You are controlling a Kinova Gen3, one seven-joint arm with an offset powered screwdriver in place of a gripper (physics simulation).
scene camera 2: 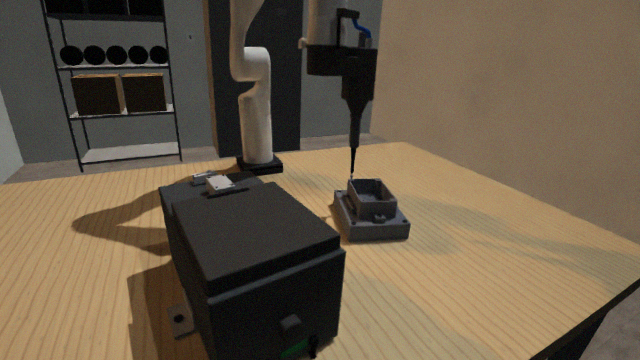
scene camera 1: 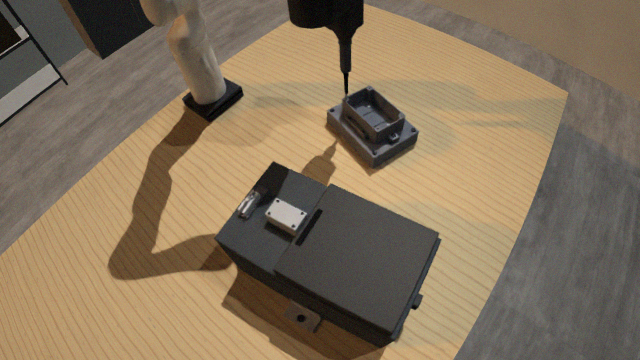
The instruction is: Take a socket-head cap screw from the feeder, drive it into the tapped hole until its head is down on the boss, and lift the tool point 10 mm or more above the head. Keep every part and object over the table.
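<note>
The black screwdriver (scene camera 1: 346,94) (scene camera 2: 352,174) points straight down, with its thin tip at the near-left corner boss of the grey open-topped housing (scene camera 1: 379,131) (scene camera 2: 375,208). A small light speck, perhaps a screw, shows at the tip in scene camera 2; whether the tip holds it or it sits in the hole is too small to tell. The housing stands on a wider grey base (scene camera 1: 350,137) (scene camera 2: 378,232). The dark box-shaped feeder (scene camera 1: 357,255) (scene camera 2: 255,230) stands nearer the cameras, with a small metallic part (scene camera 1: 248,204) (scene camera 2: 202,176) on its lower top. The tapped hole itself is hidden.
A pale block (scene camera 1: 286,214) (scene camera 2: 220,183) with dark holes sits on the feeder's lower top. A tab (scene camera 1: 309,321) (scene camera 2: 181,325) juts from the feeder's side. The white arm (scene camera 1: 200,70) (scene camera 2: 257,125) rises from a black base (scene camera 1: 212,110) (scene camera 2: 267,167) at the table's back edge.
</note>
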